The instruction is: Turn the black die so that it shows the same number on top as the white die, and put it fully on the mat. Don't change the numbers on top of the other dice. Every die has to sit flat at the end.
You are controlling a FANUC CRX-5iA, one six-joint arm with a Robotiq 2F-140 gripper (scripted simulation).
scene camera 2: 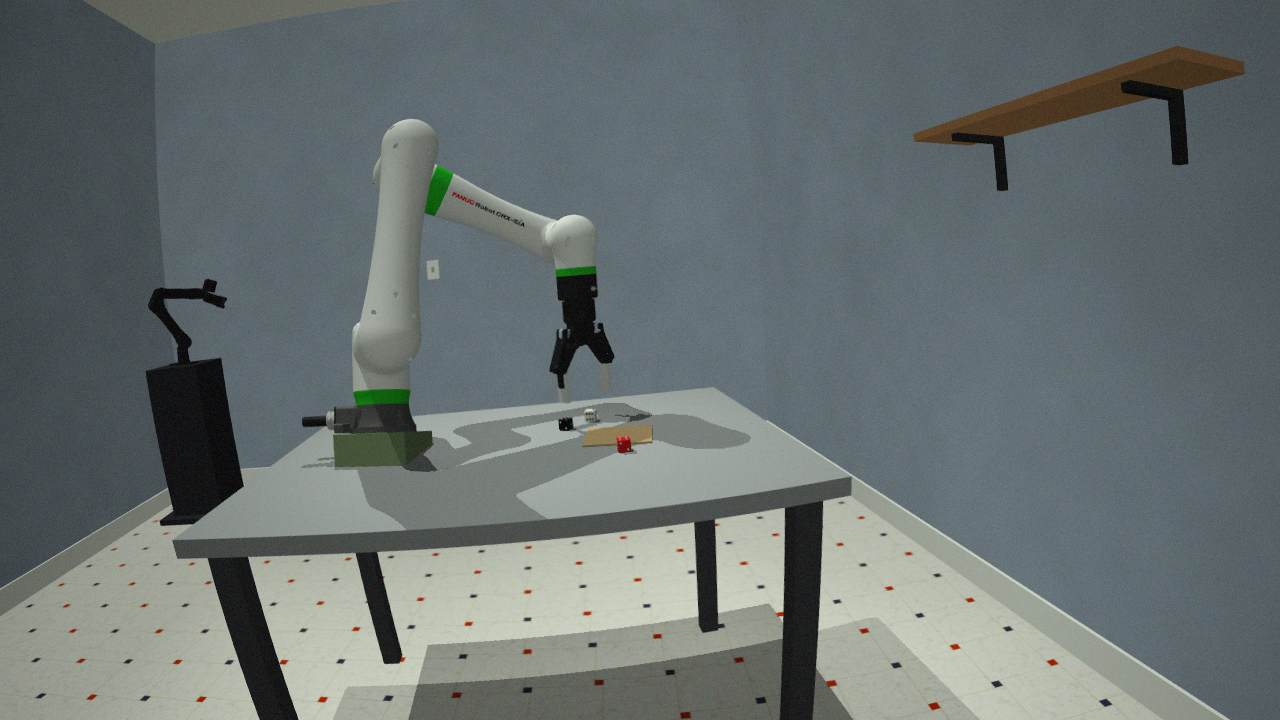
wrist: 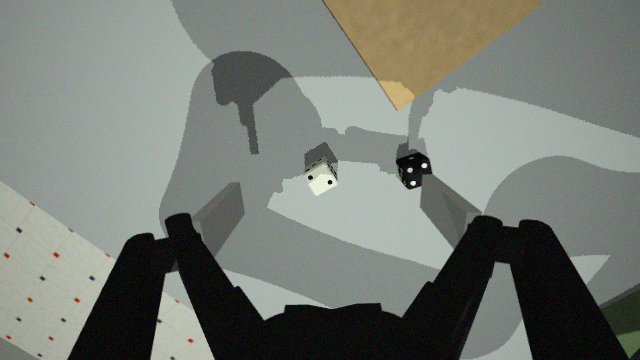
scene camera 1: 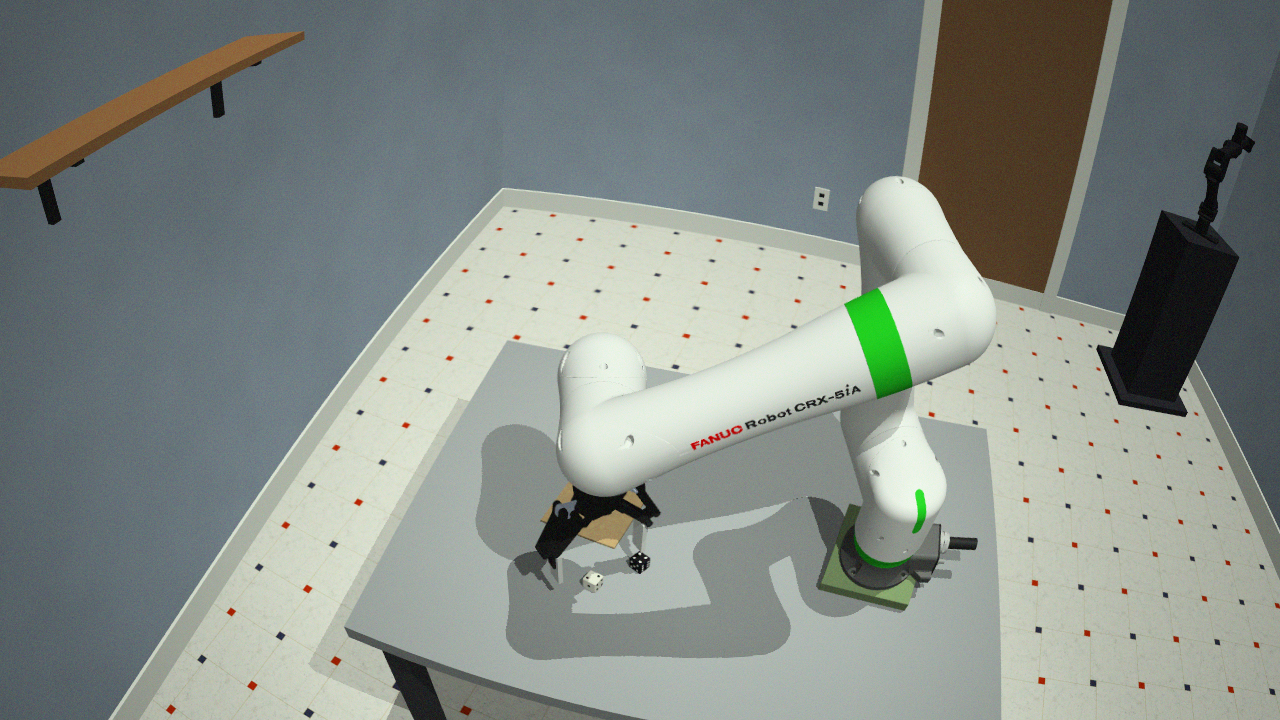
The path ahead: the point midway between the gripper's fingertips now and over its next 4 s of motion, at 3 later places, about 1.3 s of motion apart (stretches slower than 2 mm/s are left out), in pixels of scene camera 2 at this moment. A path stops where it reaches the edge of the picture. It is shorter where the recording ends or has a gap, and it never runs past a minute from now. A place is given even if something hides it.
The gripper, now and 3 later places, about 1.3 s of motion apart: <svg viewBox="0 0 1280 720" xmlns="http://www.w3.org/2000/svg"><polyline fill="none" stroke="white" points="586,396 576,359 562,391 564,408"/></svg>
